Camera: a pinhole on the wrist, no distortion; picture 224 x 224 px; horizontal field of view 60.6 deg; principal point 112.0 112.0 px. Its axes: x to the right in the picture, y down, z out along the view. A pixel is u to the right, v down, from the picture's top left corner.
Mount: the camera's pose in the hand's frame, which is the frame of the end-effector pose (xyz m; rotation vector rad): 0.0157 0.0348 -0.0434 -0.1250 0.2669 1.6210
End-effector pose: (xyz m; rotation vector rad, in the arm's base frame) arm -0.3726 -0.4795 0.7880 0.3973 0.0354 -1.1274
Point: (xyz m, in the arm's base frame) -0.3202 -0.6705 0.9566
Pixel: 51.5 29.0
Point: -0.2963 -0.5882 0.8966
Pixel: 86.8 32.4
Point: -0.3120 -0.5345 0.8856
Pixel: 98.0 80.5
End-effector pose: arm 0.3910 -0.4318 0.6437 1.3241 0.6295 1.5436
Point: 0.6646 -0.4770 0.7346
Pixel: 44.9 132.0
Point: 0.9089 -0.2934 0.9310
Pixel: 53.9 43.0
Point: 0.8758 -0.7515 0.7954
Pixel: 87.6 197.4
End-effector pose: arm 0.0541 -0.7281 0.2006 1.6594 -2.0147 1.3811
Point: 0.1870 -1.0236 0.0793
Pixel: 25.8 102.9
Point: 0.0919 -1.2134 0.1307
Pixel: 58.2 25.8
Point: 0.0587 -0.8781 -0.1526
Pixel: 152.5 201.8
